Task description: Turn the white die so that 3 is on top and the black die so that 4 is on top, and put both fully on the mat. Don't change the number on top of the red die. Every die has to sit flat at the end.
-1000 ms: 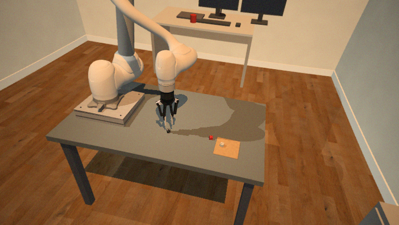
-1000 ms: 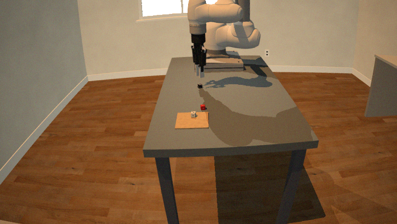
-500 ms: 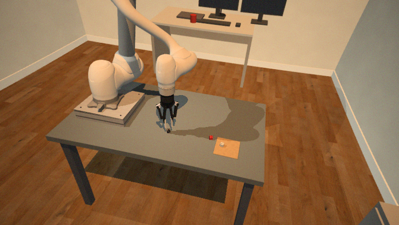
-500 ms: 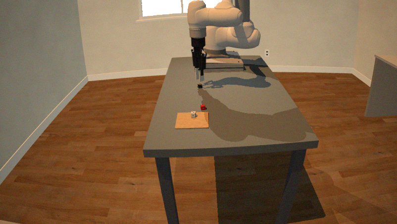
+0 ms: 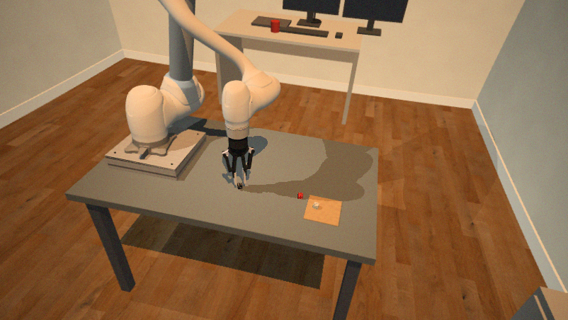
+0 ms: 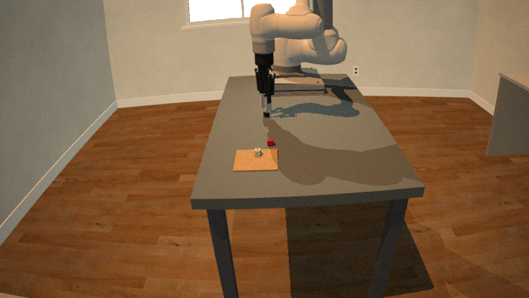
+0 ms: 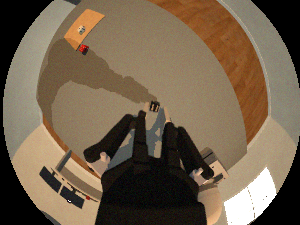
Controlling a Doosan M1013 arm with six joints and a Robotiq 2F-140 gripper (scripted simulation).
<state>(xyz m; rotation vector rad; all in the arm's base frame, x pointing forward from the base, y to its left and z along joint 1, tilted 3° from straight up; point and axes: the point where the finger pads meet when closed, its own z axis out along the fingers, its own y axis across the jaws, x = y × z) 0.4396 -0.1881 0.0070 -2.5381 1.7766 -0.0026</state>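
Right now my hand is 60 mm above the black die. The rest, counted from my hand: white die (330 mm ahead, 90 mm to the right, 50 mm below); orange mat (360 mm ahead, 100 mm to the right, 60 mm below); red die (270 mm ahead, 60 mm below, 30 mm to the right).
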